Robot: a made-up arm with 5 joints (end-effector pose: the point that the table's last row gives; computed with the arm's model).
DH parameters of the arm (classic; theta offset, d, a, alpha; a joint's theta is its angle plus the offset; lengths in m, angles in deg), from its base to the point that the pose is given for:
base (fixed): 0 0.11 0 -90
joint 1: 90 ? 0.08 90
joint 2: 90 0.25 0.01 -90
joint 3: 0 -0.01 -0.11 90
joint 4: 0 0.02 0.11 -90
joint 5: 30.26 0 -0.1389 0
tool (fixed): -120.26 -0.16 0 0
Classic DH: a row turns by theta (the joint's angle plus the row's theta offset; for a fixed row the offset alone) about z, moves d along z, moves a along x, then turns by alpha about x.
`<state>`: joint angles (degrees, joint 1 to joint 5).
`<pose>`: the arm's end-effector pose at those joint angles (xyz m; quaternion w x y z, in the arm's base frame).
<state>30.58 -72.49 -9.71 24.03 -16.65</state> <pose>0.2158 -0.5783 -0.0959 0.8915 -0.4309 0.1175 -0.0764</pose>
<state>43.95 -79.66 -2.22 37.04 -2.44</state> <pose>0.1784 -0.5462 -0.1859 0.8724 -0.3478 0.3259 0.1080</pose>
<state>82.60 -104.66 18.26 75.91 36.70</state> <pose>-0.1402 -0.4235 -0.2833 0.5318 0.0610 0.7704 0.3462</pose>
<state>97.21 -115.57 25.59 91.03 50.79</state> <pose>-0.2695 -0.3792 -0.2298 0.3709 0.2094 0.8497 0.3109</pose>
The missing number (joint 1, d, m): -0.4
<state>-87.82 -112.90 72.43 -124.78 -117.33</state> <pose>-0.0807 -0.3276 0.6137 0.2249 0.6696 0.6655 -0.2410</pose>
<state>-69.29 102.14 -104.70 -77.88 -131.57</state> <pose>-0.1097 -0.2646 0.2045 0.4528 -0.2411 0.2242 -0.8286</pose>
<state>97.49 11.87 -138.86 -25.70 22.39</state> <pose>-0.2376 -0.3251 0.0918 0.1106 -0.5915 0.5870 -0.5415</pose>
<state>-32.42 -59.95 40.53 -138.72 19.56</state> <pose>0.3968 -0.3580 0.4103 0.2042 0.9782 0.0024 0.0366</pose>
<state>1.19 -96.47 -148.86 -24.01 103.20</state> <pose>0.1533 -0.6311 0.1167 0.6935 -0.5948 -0.1638 -0.3721</pose>
